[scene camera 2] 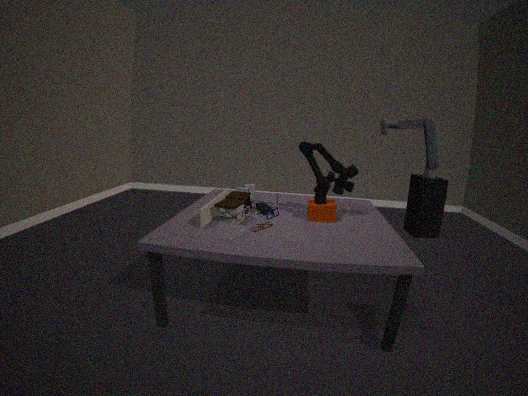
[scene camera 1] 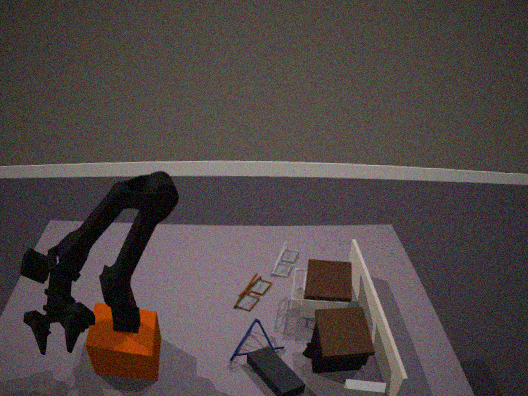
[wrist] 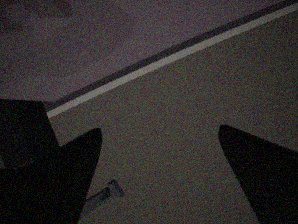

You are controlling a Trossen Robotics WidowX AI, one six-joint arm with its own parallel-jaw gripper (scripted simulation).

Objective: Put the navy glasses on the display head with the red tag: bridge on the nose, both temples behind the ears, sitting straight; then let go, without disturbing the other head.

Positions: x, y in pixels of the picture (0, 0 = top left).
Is my gripper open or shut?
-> Open.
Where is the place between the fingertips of my gripper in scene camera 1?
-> At 55, 353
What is my gripper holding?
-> Nothing.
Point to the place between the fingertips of my gripper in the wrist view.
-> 160, 132
